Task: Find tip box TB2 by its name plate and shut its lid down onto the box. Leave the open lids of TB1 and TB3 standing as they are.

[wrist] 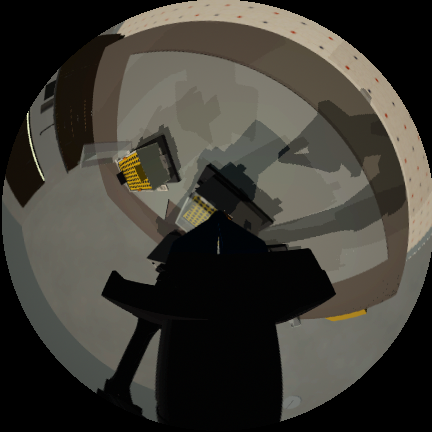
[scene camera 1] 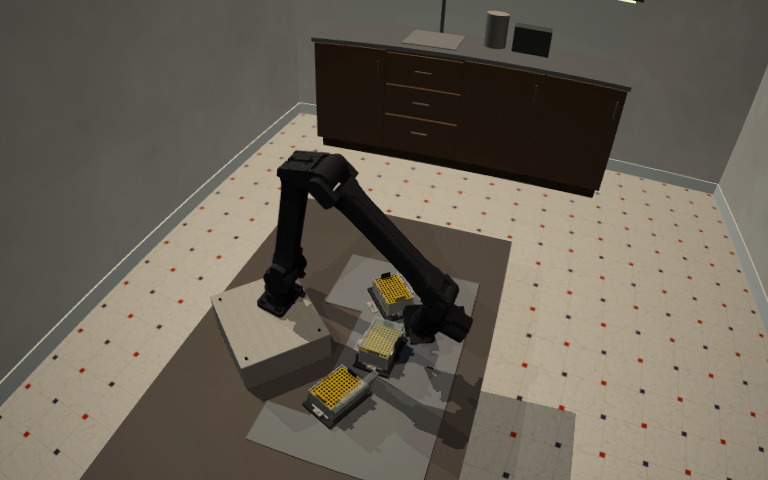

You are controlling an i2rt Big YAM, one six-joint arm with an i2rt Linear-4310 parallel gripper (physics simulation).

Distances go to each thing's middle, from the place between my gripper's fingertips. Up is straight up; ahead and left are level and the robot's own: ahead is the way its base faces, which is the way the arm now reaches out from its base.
My hand is 110 mm past the tip box (scene camera 1: 328, 391), 220 mm to the left of it and 30 mm above it.
